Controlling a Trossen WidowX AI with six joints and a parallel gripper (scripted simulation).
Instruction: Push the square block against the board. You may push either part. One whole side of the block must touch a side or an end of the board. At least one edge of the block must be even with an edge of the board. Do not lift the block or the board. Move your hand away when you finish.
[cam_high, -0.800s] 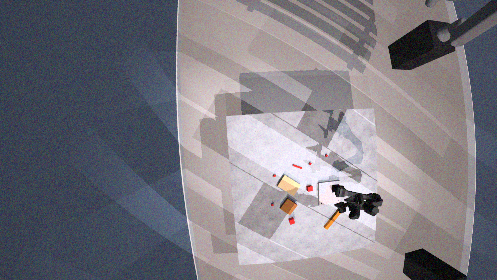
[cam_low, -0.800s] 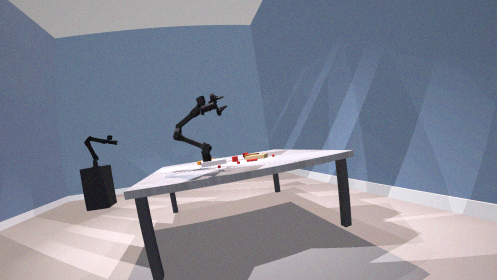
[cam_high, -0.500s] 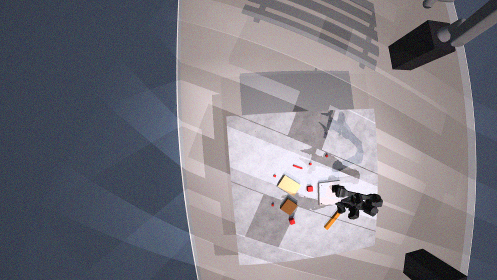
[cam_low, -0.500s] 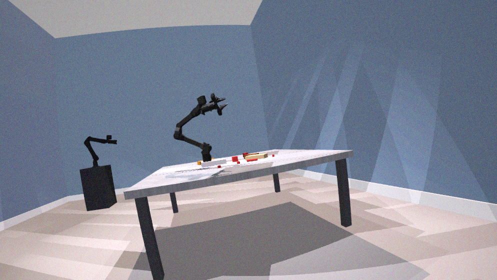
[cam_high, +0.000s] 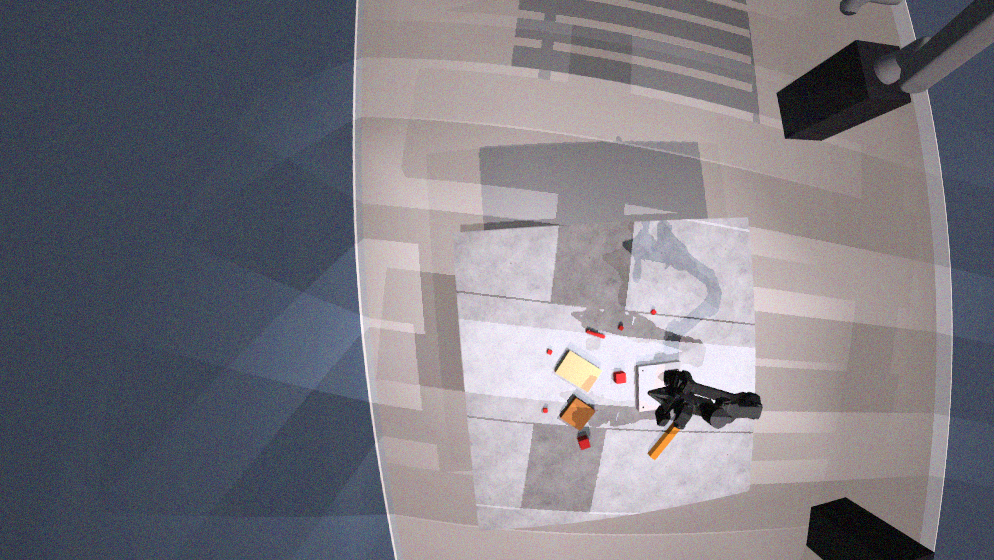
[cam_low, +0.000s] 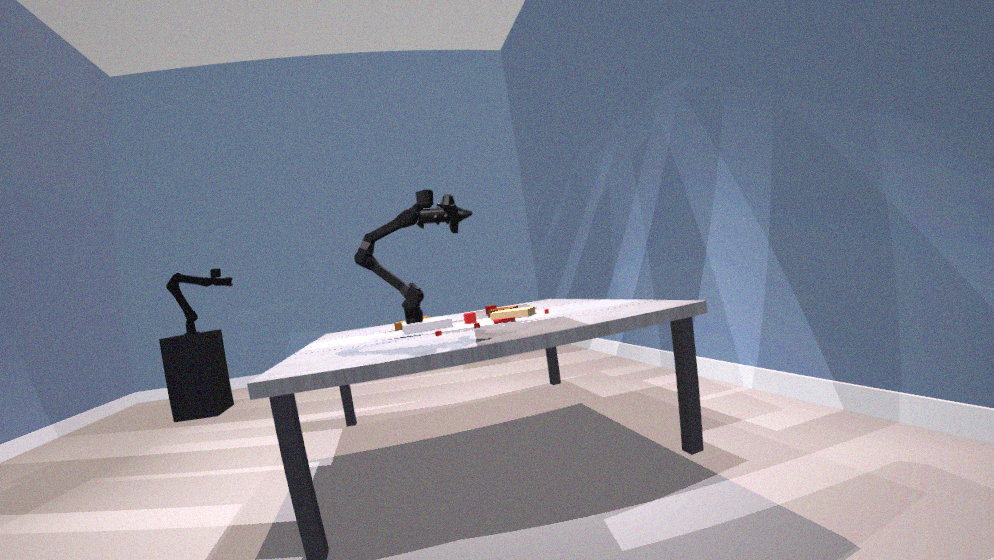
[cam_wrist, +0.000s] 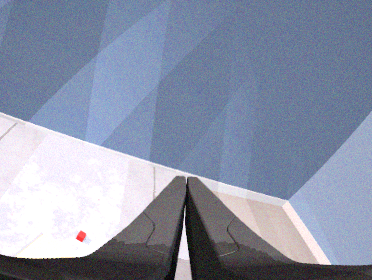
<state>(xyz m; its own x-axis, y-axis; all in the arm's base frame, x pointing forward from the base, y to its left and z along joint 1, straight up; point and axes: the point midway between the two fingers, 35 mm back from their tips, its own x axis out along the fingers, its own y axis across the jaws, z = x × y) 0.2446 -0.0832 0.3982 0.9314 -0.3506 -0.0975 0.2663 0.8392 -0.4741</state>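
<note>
Right now the red bar is 42 cm below my gripper tip, 11 cm to the right of it and 4 cm ahead of it. The rest, counted from my gripper tip: orange bar: 42 cm below, 37 cm to the left, 27 cm behind; then tan board: 42 cm below, 12 cm ahead, 3 cm to the left; then orange square block: 42 cm below, 21 cm to the left, 12 cm ahead.
</note>
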